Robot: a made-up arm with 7 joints. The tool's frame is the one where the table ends. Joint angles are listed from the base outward.
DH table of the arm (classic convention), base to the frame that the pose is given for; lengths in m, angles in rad. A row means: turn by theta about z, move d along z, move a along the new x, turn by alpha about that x. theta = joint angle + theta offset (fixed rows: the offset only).
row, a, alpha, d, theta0
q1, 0, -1.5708, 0.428, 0
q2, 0, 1.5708, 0, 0
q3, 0.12, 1.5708, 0.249, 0
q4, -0.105, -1.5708, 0, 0
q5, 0, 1.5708, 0.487, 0
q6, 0.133, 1.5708, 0, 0
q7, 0, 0, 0, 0
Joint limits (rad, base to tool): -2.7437..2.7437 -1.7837..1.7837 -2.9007..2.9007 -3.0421..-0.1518 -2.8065..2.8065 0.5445..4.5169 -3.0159..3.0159
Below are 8 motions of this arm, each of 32 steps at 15 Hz.
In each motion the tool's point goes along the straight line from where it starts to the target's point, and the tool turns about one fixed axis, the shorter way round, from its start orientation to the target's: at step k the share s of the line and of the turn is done. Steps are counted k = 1, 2, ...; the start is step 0. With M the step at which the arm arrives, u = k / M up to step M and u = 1 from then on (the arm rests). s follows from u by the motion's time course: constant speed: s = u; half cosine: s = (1 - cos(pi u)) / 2; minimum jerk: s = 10 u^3 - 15 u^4 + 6 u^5.
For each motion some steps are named. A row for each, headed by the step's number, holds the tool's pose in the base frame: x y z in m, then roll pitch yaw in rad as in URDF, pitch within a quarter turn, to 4 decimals.
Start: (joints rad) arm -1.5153 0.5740 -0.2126 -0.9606 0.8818 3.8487 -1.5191
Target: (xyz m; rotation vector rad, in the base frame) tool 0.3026 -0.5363 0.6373 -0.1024 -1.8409 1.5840
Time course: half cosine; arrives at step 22
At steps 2, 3, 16, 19, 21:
2: -0.1079 -0.6155 0.7662 0.7445 -0.8345 0.0016
3: -0.0974 -0.6135 0.7629 0.7192 -0.8738 0.0333
16: 0.2303 -0.5502 0.6600 -1.4933 -0.7482 2.4341
19: 0.2837 -0.5400 0.6432 -1.5659 -0.5380 2.5426
21: 0.3005 -0.5367 0.6380 -1.5817 -0.4707 2.5705

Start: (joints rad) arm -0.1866 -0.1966 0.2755 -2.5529 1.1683 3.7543 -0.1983
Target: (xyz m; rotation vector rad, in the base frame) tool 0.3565 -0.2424 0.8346 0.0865 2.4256 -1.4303
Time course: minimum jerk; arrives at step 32
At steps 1, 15, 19, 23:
1: 0.4706 -0.0566 0.5117 -2.2608 -0.8999 -1.5567
15: 0.4203 -0.1386 0.6542 -1.9070 -0.3954 -2.3267
19: 0.3940 -0.1814 0.7285 -1.9088 -0.0935 -2.6064
23: 0.3724 -0.2165 0.7896 -1.9728 0.1465 -2.8376

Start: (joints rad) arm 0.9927 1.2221 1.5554 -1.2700 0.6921 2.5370 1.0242
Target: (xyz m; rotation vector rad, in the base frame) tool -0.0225 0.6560 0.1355 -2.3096 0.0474 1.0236
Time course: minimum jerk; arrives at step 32
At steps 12, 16, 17, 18, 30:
12: -0.1378 0.7749 0.4413 -1.4714 1.2082 1.3015
16: -0.1020 0.7380 0.3465 -1.9293 1.1207 0.8048
17: -0.0927 0.7284 0.3218 -2.0142 1.0859 0.7098
18: -0.0836 0.7190 0.2975 -2.0856 1.0484 0.6282
30: -0.0229 0.6564 0.1364 -2.3603 0.7545 0.2826

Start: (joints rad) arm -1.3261 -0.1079 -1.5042 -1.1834 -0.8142 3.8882 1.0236
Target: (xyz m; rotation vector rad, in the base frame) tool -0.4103 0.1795 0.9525 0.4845 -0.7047 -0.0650
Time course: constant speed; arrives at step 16
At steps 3, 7, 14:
3: -0.3978 -0.0785 0.9858 0.2047 -0.7215 0.6223
7: -0.4017 0.0009 0.9756 0.3348 -0.7300 0.3382
14: -0.4084 0.1398 0.9576 0.5487 -0.6797 -0.1472

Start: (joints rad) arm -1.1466 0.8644 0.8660 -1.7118 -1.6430 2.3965 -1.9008
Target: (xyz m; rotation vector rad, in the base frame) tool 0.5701 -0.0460 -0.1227 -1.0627 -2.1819 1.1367
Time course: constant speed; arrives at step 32
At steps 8, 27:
8: 0.6918 -0.1337 0.2010 -2.7201 0.4313 2.5459
27: 0.5954 -0.0643 -0.0553 -2.2866 0.0383 2.3014

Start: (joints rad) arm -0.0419 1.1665 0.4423 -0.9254 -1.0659 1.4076 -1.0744
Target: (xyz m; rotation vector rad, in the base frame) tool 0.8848 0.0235 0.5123 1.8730 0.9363 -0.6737
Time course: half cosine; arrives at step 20
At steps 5, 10, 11, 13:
5: 0.8551 0.1621 0.2728 -2.9491 0.8594 1.5198
10: 0.8674 0.1047 0.3720 2.9175 0.9397 1.1162
11: 0.8701 0.0920 0.3939 2.8163 0.9424 1.0177
13: 0.8753 0.0678 0.4357 2.6253 0.9315 0.8322

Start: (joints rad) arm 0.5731 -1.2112 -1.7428 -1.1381 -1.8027 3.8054 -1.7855
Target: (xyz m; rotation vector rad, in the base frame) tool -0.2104 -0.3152 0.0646 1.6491 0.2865 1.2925
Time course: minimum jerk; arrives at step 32
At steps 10, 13, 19, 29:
10: -0.1433 -0.5781 0.5221 1.0855 0.6059 0.2640
13: -0.1554 -0.5306 0.4394 1.2506 0.4092 0.4656
19: -0.1835 -0.4205 0.2478 1.4568 -0.1165 0.7828
29: -0.2098 -0.3175 0.0686 1.5091 -0.6410 1.0294

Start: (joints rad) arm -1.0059 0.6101 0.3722 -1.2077 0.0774 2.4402 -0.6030
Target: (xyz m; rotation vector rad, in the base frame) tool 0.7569 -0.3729 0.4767 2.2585 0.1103 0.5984
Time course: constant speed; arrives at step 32
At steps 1, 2, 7, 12, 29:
1: 0.6144 -0.5738 0.6393 2.9861 -0.6885 -0.1423
2: 0.6190 -0.5673 0.6340 2.9582 -0.6838 -0.1235
7: 0.6420 -0.5349 0.6078 2.8227 -0.6545 -0.0338
12: 0.6650 -0.5025 0.5816 2.6943 -0.6161 0.0480
29: 0.7431 -0.3923 0.4924 2.3145 -0.4334 0.2599

